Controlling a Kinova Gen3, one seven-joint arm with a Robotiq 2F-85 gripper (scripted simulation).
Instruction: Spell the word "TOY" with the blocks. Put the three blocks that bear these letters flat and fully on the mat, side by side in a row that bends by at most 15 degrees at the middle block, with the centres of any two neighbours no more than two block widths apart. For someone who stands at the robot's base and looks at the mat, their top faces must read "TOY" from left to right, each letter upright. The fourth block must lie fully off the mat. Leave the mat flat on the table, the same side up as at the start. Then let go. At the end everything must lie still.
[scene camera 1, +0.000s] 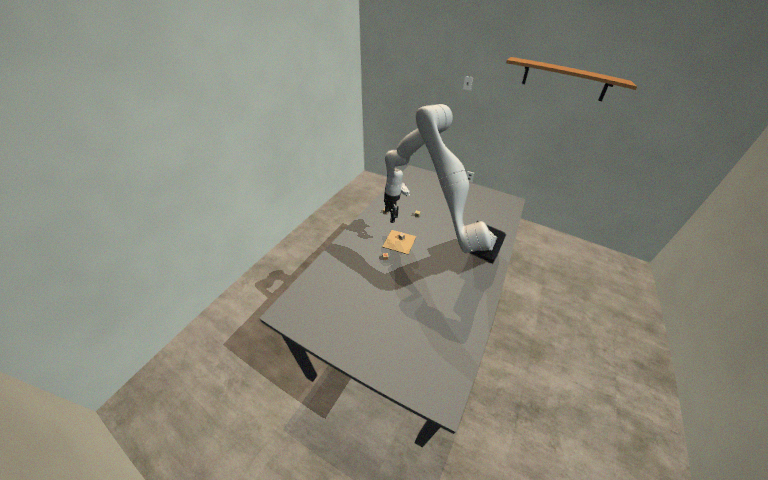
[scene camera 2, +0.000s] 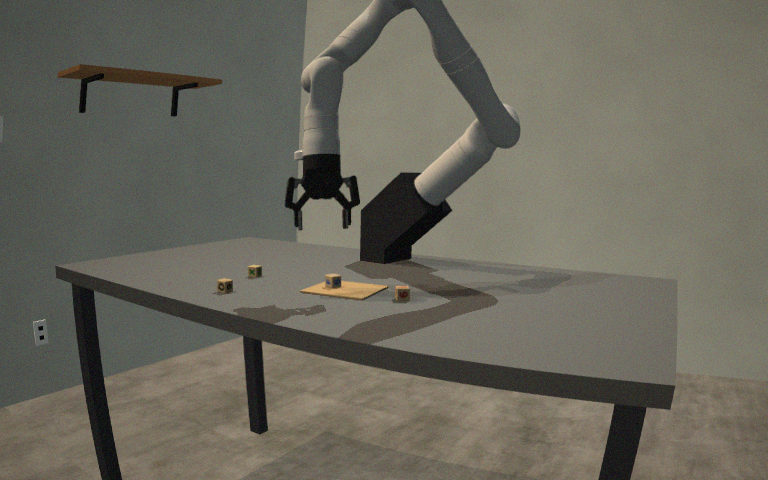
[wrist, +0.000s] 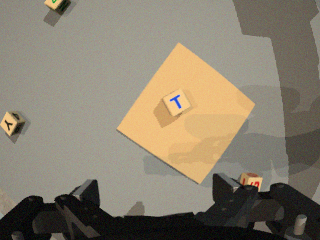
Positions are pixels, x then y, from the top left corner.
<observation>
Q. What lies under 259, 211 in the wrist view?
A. My gripper.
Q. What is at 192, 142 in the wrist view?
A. A tan mat.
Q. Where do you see my gripper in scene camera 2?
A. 322, 229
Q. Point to a tan mat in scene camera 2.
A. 350, 290
</observation>
